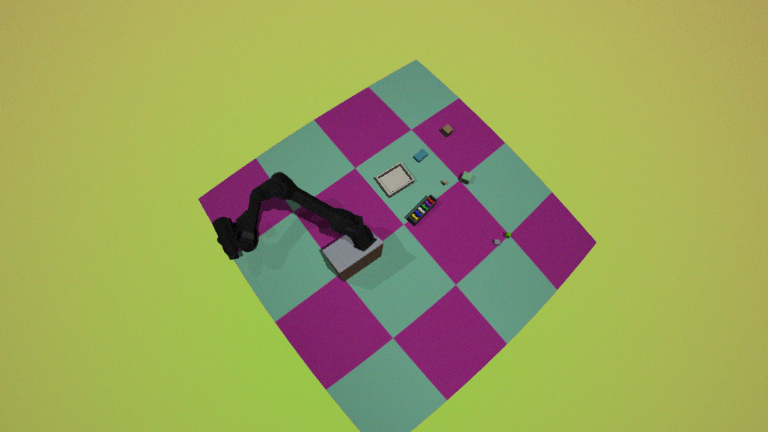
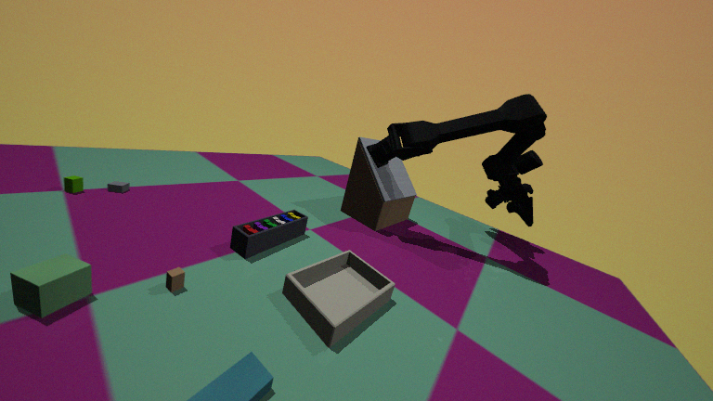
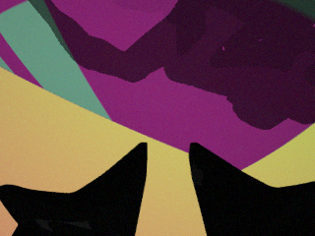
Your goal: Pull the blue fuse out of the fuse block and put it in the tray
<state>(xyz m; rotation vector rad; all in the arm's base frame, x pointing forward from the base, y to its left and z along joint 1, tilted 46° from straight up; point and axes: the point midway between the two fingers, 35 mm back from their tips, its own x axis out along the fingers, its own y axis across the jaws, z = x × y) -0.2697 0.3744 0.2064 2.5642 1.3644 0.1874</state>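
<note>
My gripper tip is 530 mm short of the blue fuse, 470 mm to the left of it and 60 mm above it. From my gripper tip the other things lie so: grey tray 580 mm ahead, 290 mm to the right, 80 mm below; then grey piece 790 mm to the right, 690 mm ahead, 80 mm below; then small tan cube 730 mm ahead, 450 mm to the right, 70 mm below.
</note>
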